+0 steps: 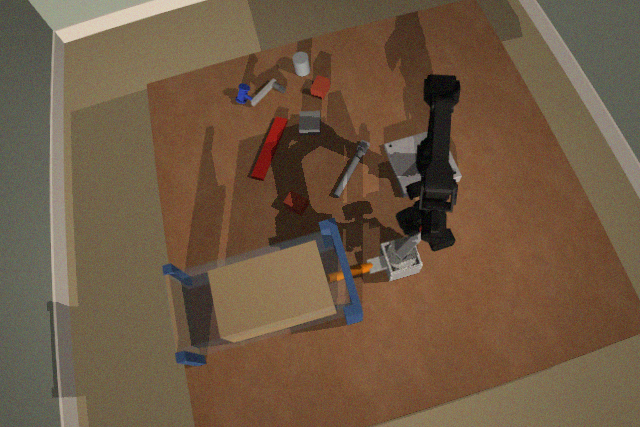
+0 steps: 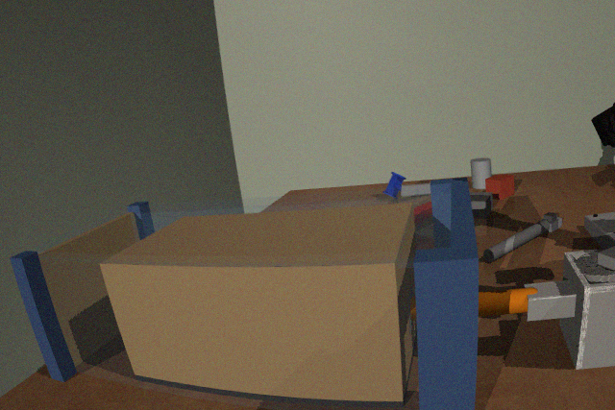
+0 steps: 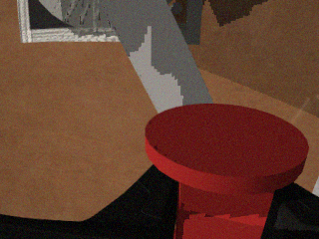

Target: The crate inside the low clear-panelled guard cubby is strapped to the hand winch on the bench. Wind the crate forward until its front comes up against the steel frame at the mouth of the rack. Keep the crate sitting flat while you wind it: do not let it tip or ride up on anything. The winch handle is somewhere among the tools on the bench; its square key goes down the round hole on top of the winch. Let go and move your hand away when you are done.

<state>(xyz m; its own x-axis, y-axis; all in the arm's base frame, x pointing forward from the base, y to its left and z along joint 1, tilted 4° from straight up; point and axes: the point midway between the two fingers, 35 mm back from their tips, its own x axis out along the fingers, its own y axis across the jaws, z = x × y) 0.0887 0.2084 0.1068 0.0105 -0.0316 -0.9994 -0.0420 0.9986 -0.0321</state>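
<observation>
Right now my gripper tip is 30 mm short of the winch handle, 20 mm to the right of it and 10 mm above it. Also, from my gripper tip: red knob 20 mm above; grey winch 80 mm below, 70 mm ahead, 40 mm to the left; blue frame 250 mm ahead, 50 mm to the left, 10 mm below.
</observation>
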